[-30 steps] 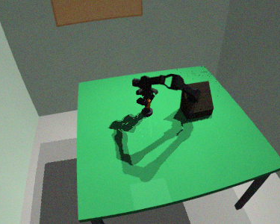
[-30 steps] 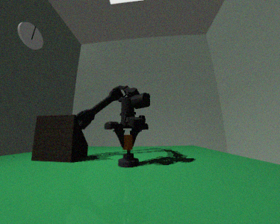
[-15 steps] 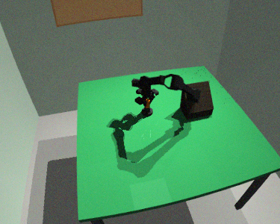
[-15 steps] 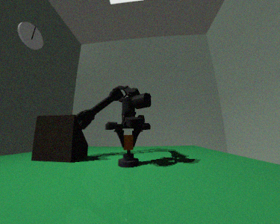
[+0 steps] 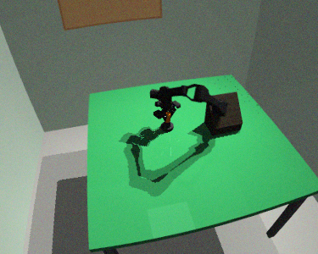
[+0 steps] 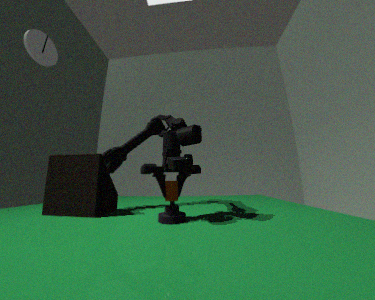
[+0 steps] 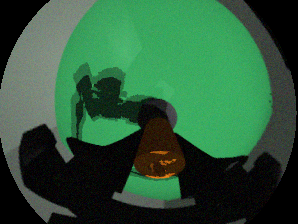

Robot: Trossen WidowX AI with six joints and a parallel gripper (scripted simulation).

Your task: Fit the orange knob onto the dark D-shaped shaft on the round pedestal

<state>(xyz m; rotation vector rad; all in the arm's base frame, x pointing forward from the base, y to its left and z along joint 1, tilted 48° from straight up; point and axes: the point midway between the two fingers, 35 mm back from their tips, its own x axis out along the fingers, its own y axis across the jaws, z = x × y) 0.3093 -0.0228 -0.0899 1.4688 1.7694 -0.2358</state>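
The orange knob lies 20 mm above my gripper tip. Round my gripper tip: dark round pedestal 40 mm below.
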